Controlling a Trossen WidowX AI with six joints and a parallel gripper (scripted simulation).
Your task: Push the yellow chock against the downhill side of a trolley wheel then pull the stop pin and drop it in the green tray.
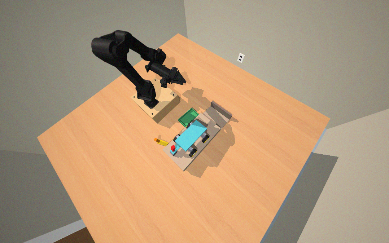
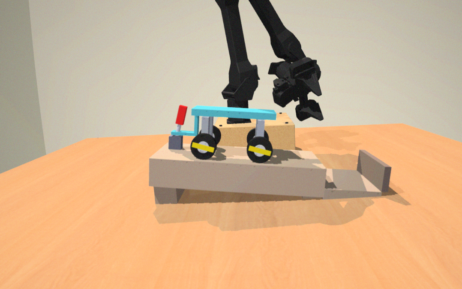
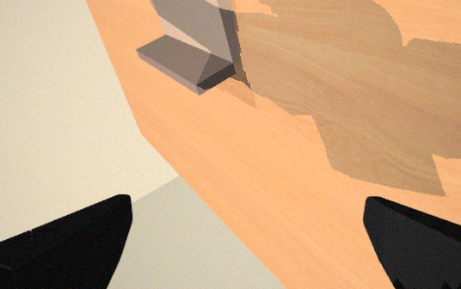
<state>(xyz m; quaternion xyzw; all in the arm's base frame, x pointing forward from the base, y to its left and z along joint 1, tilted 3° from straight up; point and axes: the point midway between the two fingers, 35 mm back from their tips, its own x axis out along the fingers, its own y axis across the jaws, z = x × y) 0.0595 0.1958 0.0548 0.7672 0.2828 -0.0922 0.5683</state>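
My gripper tip is now 340 mm to the left of the yellow chock, 110 mm above it and 100 mm short of it. Also, from my gripper tip: trolley (240 mm ahead, 230 mm to the right, 20 mm below); dark end wall (250 mm ahead, 100 mm below, 30 mm to the left); green tray (130 mm below, 120 mm to the right, 120 mm ahead).
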